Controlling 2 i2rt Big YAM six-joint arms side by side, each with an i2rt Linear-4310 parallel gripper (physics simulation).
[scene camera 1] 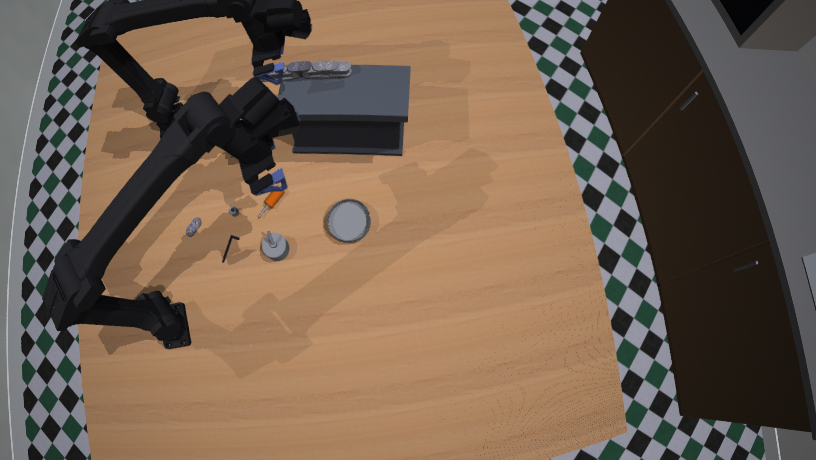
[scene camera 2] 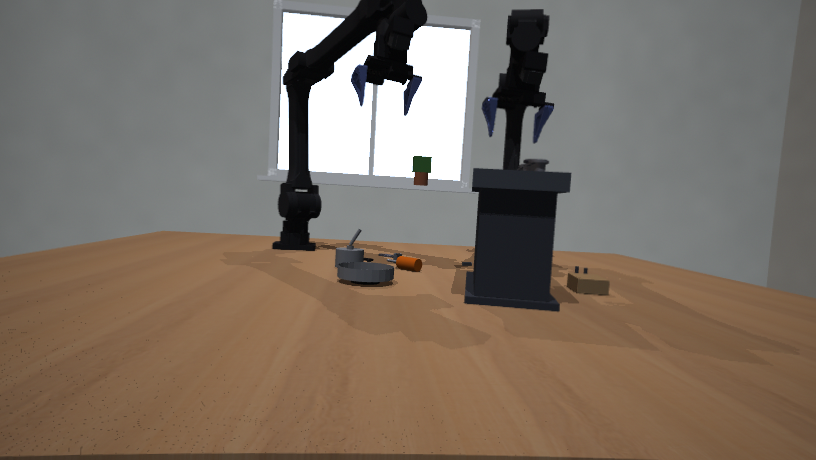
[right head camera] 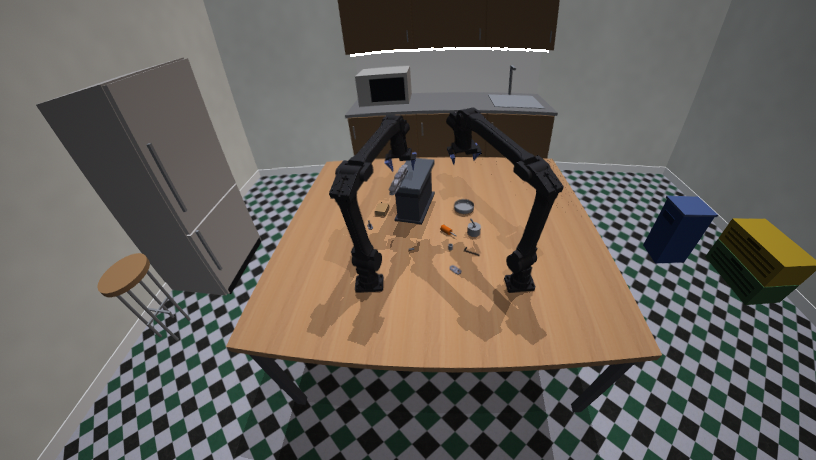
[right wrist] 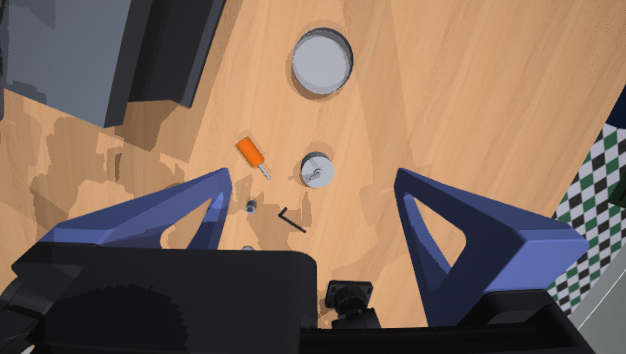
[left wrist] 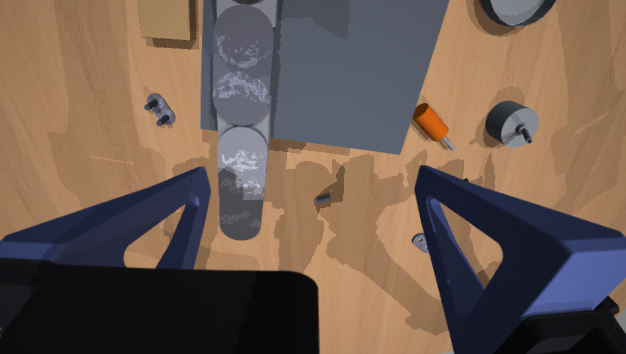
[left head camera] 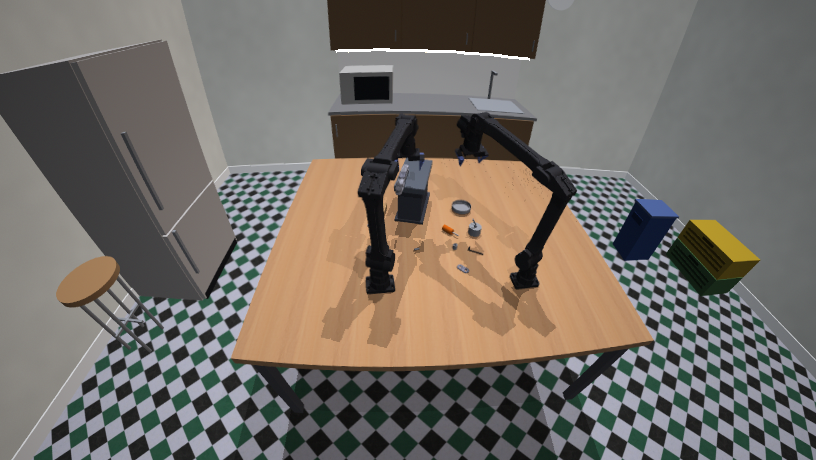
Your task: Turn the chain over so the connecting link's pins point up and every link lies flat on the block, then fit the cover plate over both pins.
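Frame: origin at the left arm's base, x back, y right, z up, level; centimetres.
Seen in the pictures: left gripper, fingertip midpoint: [scene camera 1: 279, 68] [scene camera 2: 512, 139] [right head camera: 403, 170] [left wrist: 312, 178] [left head camera: 409, 170]; right gripper, fingertip midpoint: [scene camera 1: 278, 168] [scene camera 2: 384, 110] [right head camera: 463, 162] [right wrist: 313, 177] [left head camera: 469, 164]; left arm's base, link origin: [right head camera: 369, 284] [left head camera: 380, 285]; right arm's base, link origin: [scene camera 1: 175, 326] [scene camera 2: 294, 248] [right head camera: 519, 284] [right wrist: 347, 292] [left head camera: 524, 280].
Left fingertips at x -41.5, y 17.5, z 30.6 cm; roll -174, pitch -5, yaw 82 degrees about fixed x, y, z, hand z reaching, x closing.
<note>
Pixels of each thing's top centre, then the offset from my left fingertips to it.
- dark block, top centre: [scene camera 2: 513, 175] [scene camera 1: 342, 88] [right head camera: 413, 172] [left head camera: 414, 172] dx -13.3, dy +4.9, dz -8.6 cm
- small link with two upright pins, top centre: [left wrist: 153, 115] [right head camera: 369, 222] dx +2.1, dy -19.7, dz -27.4 cm
- two-hole cover plate, top centre: [left wrist: 424, 243] [scene camera 1: 193, 226] [right head camera: 455, 269] dx +36.6, dy +20.0, dz -30.2 cm
- tan box, top centre: [left wrist: 163, 3] [scene camera 2: 587, 276] [right head camera: 381, 207] dx -10.6, dy -13.7, dz -27.6 cm
- round dish, top centre: [right wrist: 323, 61] [scene camera 2: 366, 265] [scene camera 1: 348, 219] [right head camera: 464, 204] [left head camera: 461, 205] dx -7.4, dy +31.2, dz -27.4 cm
- orange-handled tool, top centre: [left wrist: 441, 134] [right wrist: 255, 162] [scene camera 2: 402, 256] [scene camera 1: 268, 200] dx +12.1, dy +20.3, dz -27.6 cm
- grey canister with a spout, top centre: [left wrist: 543, 140] [right wrist: 321, 181] [scene camera 2: 351, 228] [scene camera 1: 269, 239] [right head camera: 475, 218] [left head camera: 477, 218] dx +12.6, dy +32.7, dz -21.5 cm
- hex key, top centre: [right wrist: 295, 221] [scene camera 1: 230, 249] dx +26.0, dy +29.6, dz -30.0 cm
- small bushing, top centre: [right wrist: 250, 209] [scene camera 1: 232, 210] dx +22.8, dy +19.6, dz -28.2 cm
The grey chain [left wrist: 243, 95] [scene camera 1: 320, 69] [right head camera: 398, 178] lies along one side of the dark block [left wrist: 345, 85] [scene camera 1: 371, 94] [right head camera: 418, 174]; one end juts past the block's edge. Broad plates face up; no upward pins show on its visible part. A small link with two upright pins [left wrist: 160, 110] [right head camera: 370, 225] lies on the table beside the block. The two-hole cover plate [scene camera 1: 193, 226] [right head camera: 455, 269] lies on the table, partly hidden in the left wrist view. My left gripper [left wrist: 312, 178] [scene camera 2: 513, 138] is open above the chain's jutting end. My right gripper [right wrist: 313, 177] [scene camera 2: 383, 109] is open and empty, high above the table.
A tan box [right head camera: 381, 209] [scene camera 2: 588, 284] stands beside the block. Across from it are a round dish [scene camera 1: 347, 221], an orange-handled tool [scene camera 1: 274, 198], a grey canister with a spout [scene camera 1: 274, 246], a hex key [scene camera 1: 229, 249] and a small bushing [scene camera 1: 233, 211].
</note>
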